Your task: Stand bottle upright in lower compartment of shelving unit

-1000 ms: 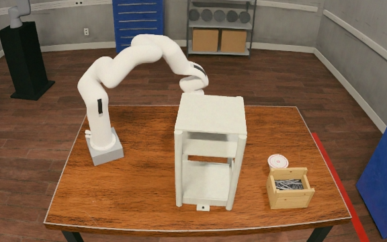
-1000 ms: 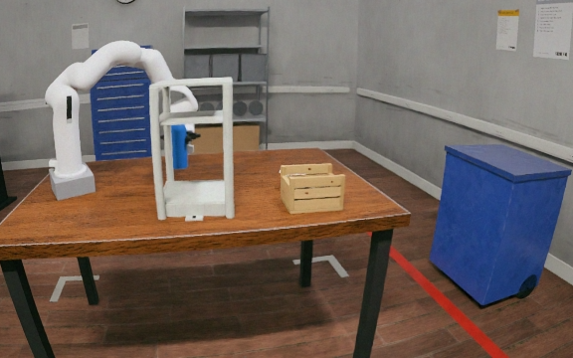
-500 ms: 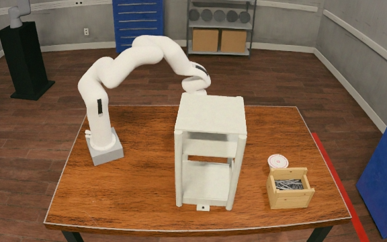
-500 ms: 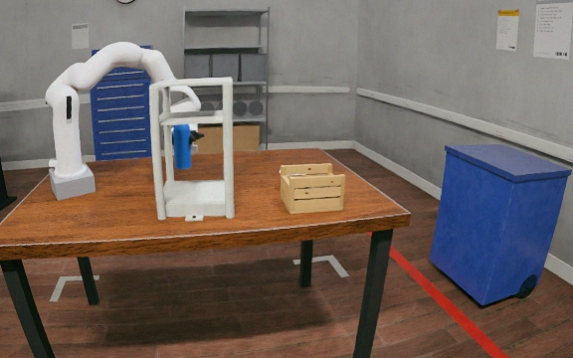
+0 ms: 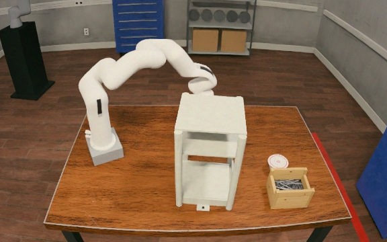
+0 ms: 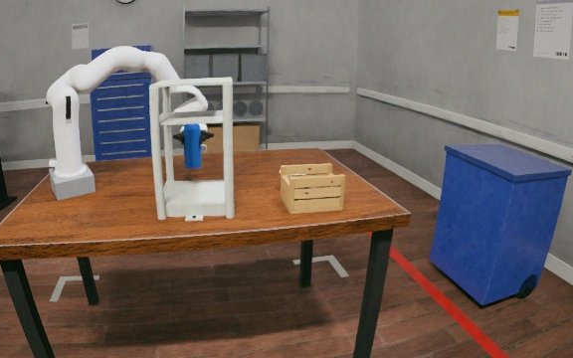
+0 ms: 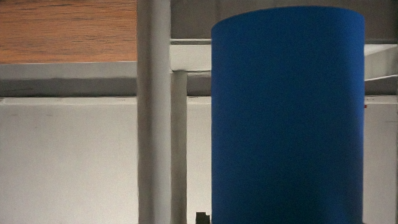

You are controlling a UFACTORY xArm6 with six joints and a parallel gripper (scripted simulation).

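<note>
Now: the shelving unit 4 cm ahead of my hand, 20 cm to the right of it and 3 cm above it. The rest, counted from my hand: white round disc: 35 cm ahead, 7 cm to the right, 12 cm below; then wooden crate: 39 cm ahead, 22 cm to the right, 11 cm below; then blue bottle: 3 cm above.
</note>
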